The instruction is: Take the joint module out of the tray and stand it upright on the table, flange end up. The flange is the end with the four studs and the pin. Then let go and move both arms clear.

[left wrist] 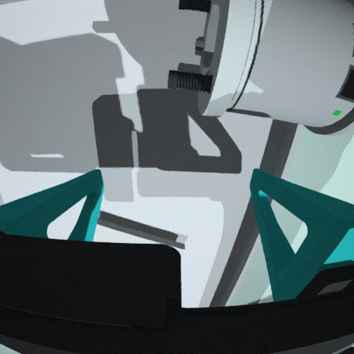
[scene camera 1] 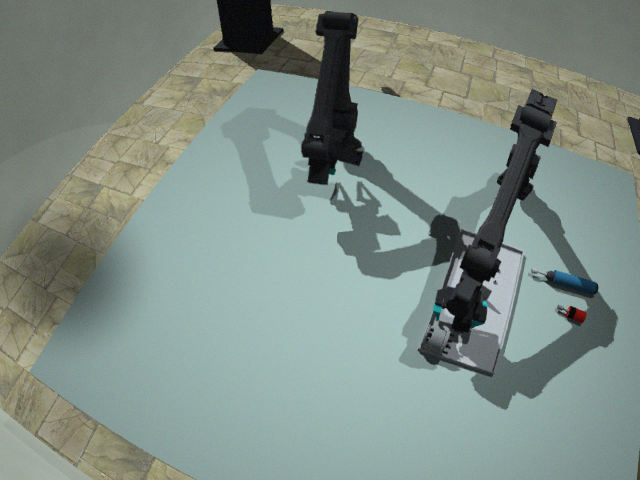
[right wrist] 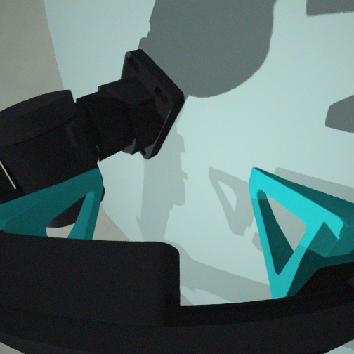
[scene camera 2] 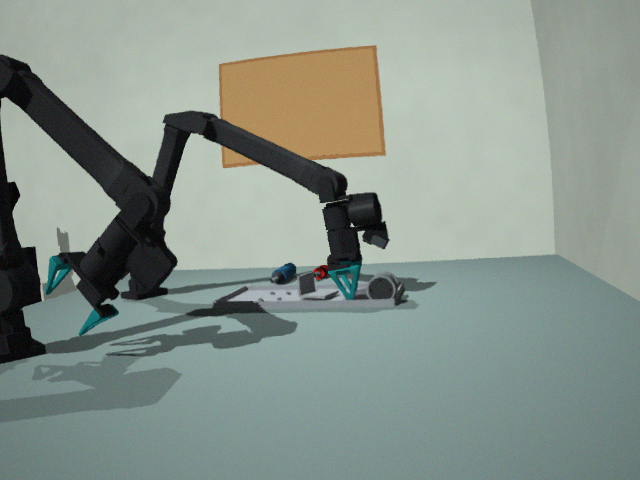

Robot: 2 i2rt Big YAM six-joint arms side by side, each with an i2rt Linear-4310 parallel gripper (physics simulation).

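Frame: origin at the left arm's base, x ahead, y left, z up, level; metres.
Seen in the pictures: left gripper, fingertip midpoint: (scene camera 2: 351, 295); right gripper, fingertip midpoint: (scene camera 2: 63, 314); left arm's base, origin of the base link: (scene camera 2: 144, 295); right arm's base, origin of the base link: (scene camera 2: 12, 355).
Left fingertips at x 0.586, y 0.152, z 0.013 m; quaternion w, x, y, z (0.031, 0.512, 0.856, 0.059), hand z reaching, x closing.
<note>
Pixels of each thing's top centre, then the offset from my left fingertips to it. "*": a spot on its surface instead.
- grey joint module, middle of its top: (scene camera 2: 382, 272) (scene camera 1: 440, 334) dz +0.054, dx +0.081, dy +0.002 m
- tray, middle of its top: (scene camera 2: 311, 292) (scene camera 1: 478, 295) dz +0.003, dx -0.113, dy -0.002 m
- blue screwdriver-like tool, surface spot: (scene camera 2: 283, 273) * dz +0.017, dx -0.324, dy +0.154 m
- short red tool, middle of its top: (scene camera 1: 573, 309) (scene camera 2: 319, 267) dz +0.021, dx -0.274, dy +0.258 m
The grey joint module (scene camera 1: 437, 337) (scene camera 2: 381, 287) (left wrist: 285, 60) lies on its side at the near left corner of the tray (scene camera 1: 509, 304) (scene camera 2: 310, 304). In the left wrist view it is at the upper right, with its flange studs pointing left. My left gripper (scene camera 1: 460, 315) (left wrist: 176, 177) is open above the tray, beside the module's flange end; no part of the module is between its fingers. In scene camera 2 one left finger hides part of the tray. My right gripper (scene camera 2: 64, 315) (right wrist: 175, 175) is open and empty, far to the left of the tray, above the table.
A blue screwdriver-like tool (scene camera 1: 572, 282) (scene camera 2: 283, 273) and a short red tool (scene camera 1: 575, 314) (scene camera 2: 321, 271) lie on the table right of the tray in scene camera 1. A small upright plate (scene camera 2: 306, 283) stands in the tray. The left arm reaches over the tray.
</note>
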